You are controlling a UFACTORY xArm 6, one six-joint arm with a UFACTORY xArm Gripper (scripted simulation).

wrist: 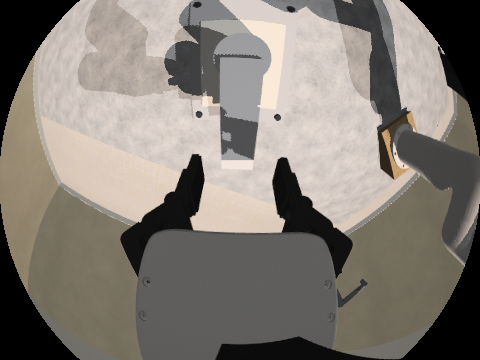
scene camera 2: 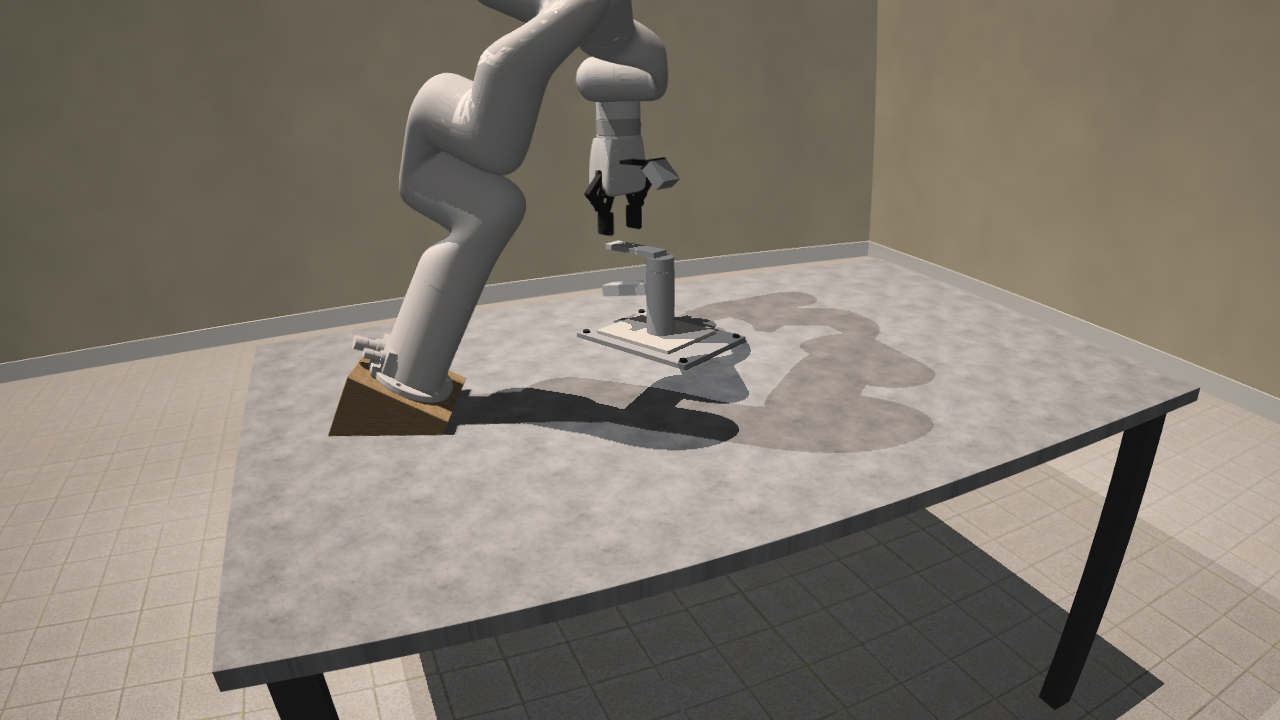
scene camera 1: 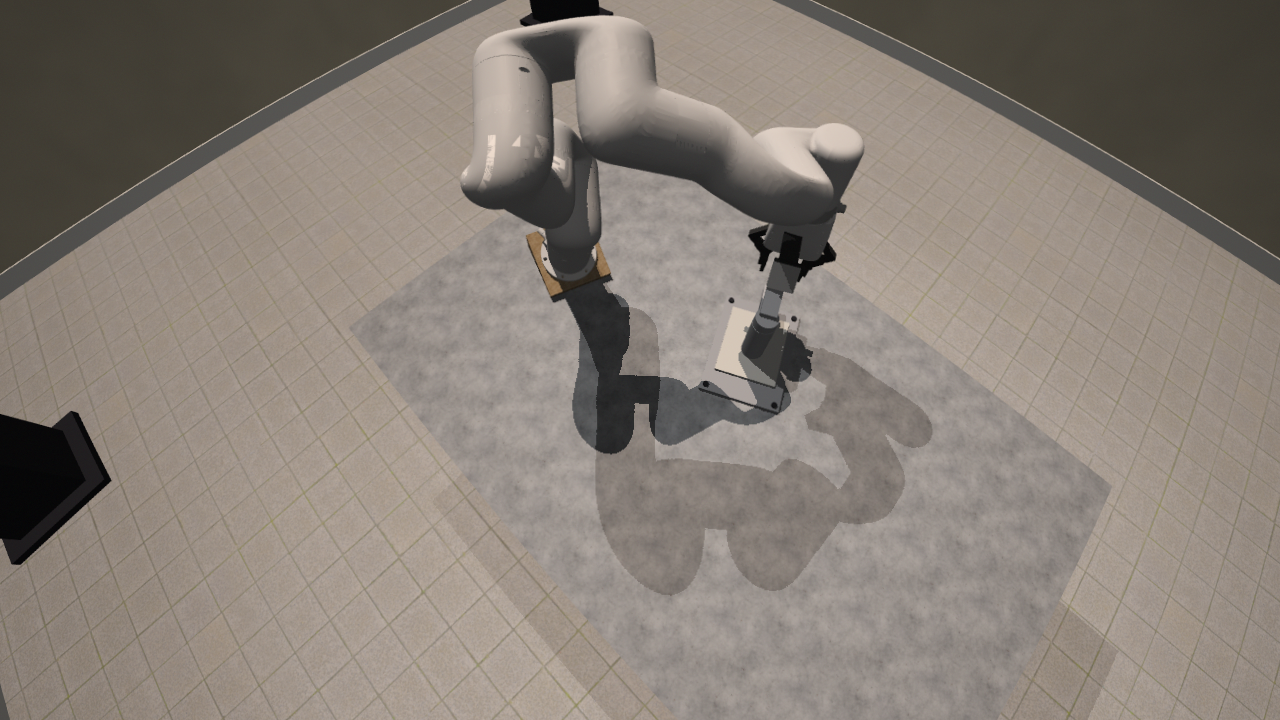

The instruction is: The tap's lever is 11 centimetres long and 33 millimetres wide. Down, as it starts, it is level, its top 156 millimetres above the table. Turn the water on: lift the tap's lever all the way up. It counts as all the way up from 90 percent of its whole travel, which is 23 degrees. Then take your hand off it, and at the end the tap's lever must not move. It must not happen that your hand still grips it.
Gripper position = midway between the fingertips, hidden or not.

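Note:
Scene camera 2 shows a tap (scene camera 2: 656,329) and the gripper (scene camera 2: 620,231). Scene camera 1 shows the gripper as well (scene camera 1: 780,271), and in the wrist view the gripper (wrist: 239,167) appears again.

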